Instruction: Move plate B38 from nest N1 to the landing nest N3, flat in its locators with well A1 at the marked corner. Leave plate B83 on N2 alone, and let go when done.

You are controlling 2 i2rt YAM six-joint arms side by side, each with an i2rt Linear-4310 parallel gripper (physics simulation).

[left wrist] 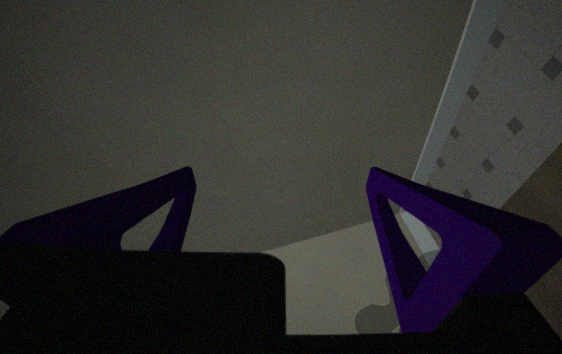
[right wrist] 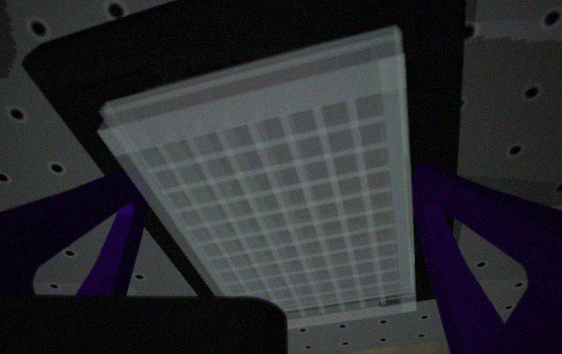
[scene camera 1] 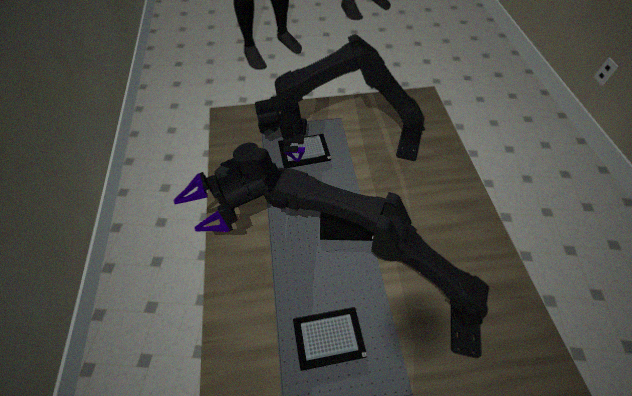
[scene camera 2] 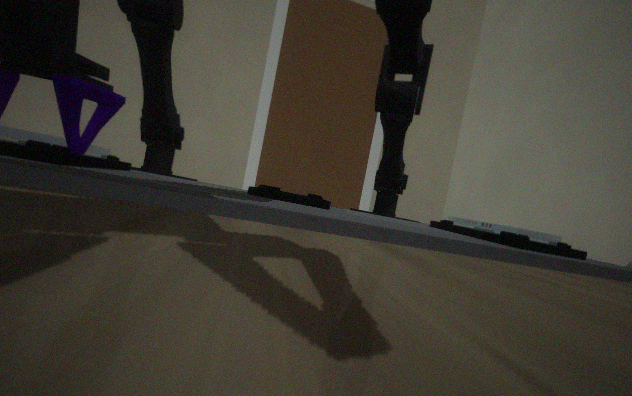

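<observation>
A clear well plate (scene camera 1: pixel 315 146) (scene camera 2: pixel 30 136) (right wrist: pixel 280 200) sits in a black nest (scene camera 1: pixel 325 140) (scene camera 2: pixel 115 163) at the back of the grey board. My right gripper (scene camera 1: pixel 296 152) (scene camera 2: pixel 35 145) (right wrist: pixel 280 178) is open, its fingers low on either side of that plate. A second plate (scene camera 1: pixel 330 336) (scene camera 2: pixel 510 231) sits in the front nest (scene camera 1: pixel 330 365) (scene camera 2: pixel 575 252). The middle nest (scene camera 1: pixel 345 229) (scene camera 2: pixel 290 196) holds no plate and is partly hidden by my left arm. Plate names are not readable. My left gripper (scene camera 1: pixel 185 215) (left wrist: pixel 281 176) is open and empty, beyond the table's left edge in scene camera 1.
The grey perforated board (scene camera 1: pixel 295 270) (scene camera 2: pixel 380 229) runs along the wooden table (scene camera 1: pixel 240 310) (scene camera 2: pixel 150 325). My left arm (scene camera 1: pixel 330 197) crosses above the board between the front and back plates. Dark legs (scene camera 1: pixel 245 25) stand behind the table.
</observation>
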